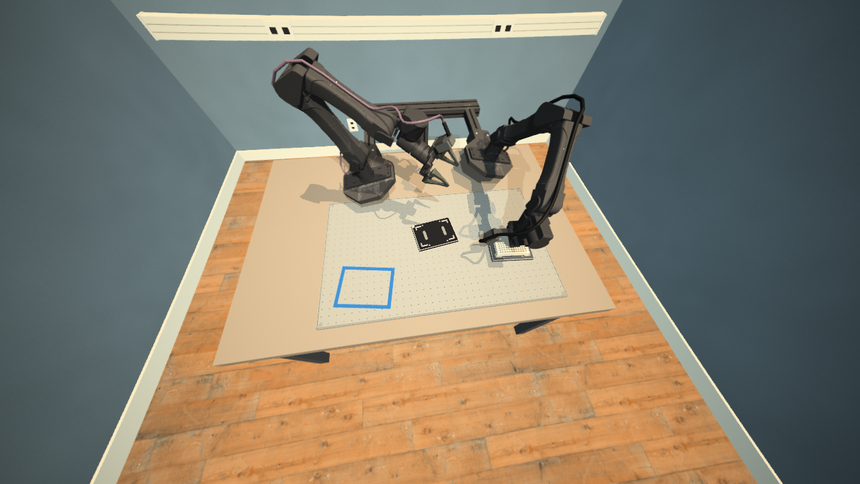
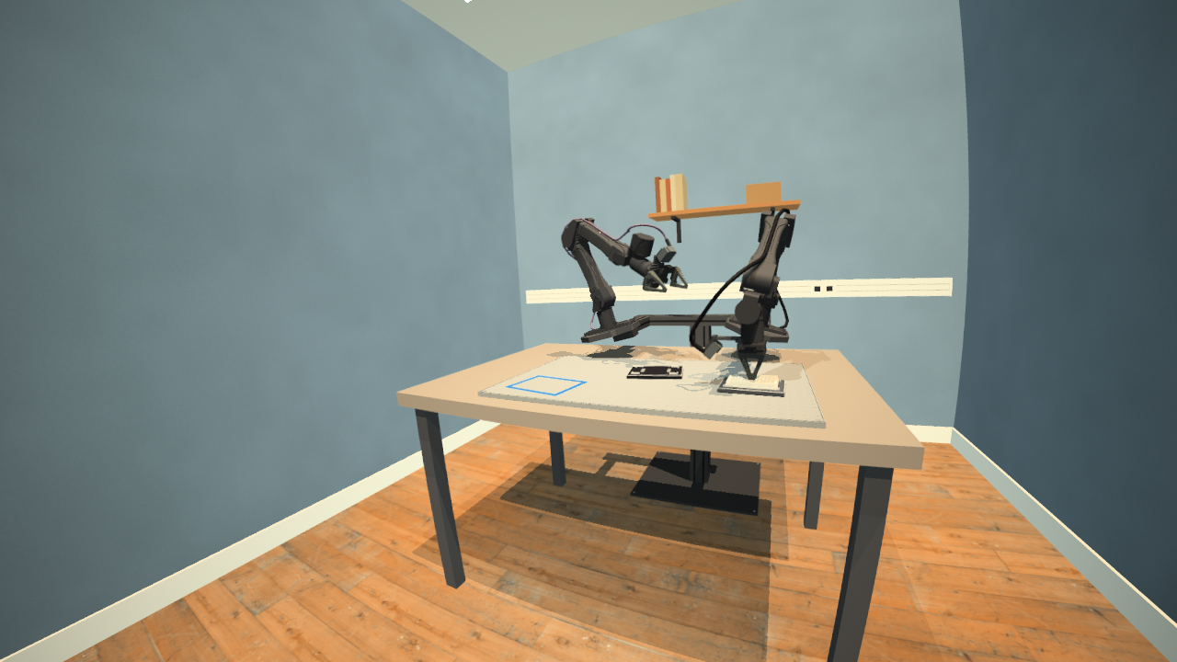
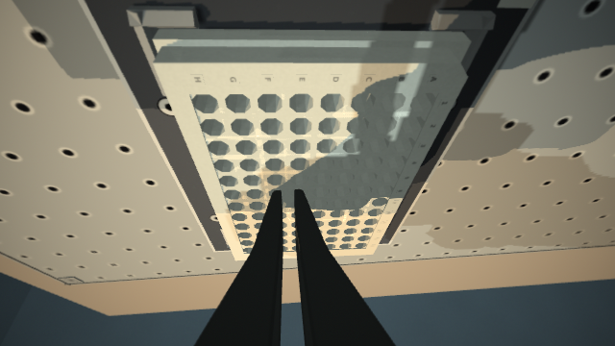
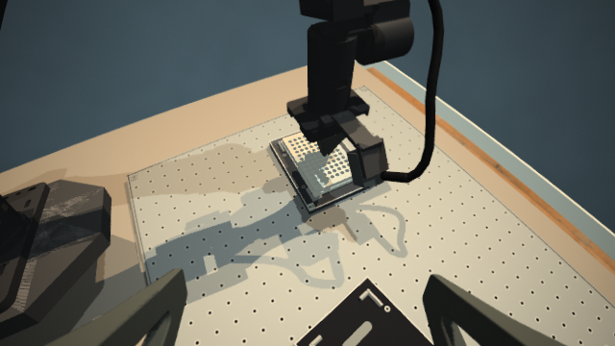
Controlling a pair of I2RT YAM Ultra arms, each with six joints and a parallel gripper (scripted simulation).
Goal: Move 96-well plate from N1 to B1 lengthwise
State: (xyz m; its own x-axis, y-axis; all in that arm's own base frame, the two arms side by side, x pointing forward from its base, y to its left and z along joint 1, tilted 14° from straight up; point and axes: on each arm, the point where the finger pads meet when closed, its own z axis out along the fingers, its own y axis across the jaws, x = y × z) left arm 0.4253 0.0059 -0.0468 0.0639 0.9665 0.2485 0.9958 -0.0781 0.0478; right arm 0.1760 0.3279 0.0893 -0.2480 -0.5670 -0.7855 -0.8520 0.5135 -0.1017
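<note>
Now: the 96-well plate 10 mm behind my left hand and 10 mm below it. The rest, counted from my left hand: black plate nest 140 mm behind, 270 mm to the right, 30 mm below.
</note>
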